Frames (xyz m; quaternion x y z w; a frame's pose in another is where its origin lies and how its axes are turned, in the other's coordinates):
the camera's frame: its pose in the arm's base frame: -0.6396 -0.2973 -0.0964 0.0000 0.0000 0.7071 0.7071
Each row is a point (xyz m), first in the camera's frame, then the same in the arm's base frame.
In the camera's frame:
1: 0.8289 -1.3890 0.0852
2: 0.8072 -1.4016 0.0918
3: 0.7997 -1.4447 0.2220
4: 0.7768 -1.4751 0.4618
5: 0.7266 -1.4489 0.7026
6: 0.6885 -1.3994 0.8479
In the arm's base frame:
1: 0.7494 0.5316 -0.0112
2: 0.7620 0.5099 -0.0046
3: 0.8051 0.5024 0.1256
4: 0.8355 0.4795 0.3654
5: 0.8093 0.4293 0.6062
6: 0.7598 0.3912 0.7515

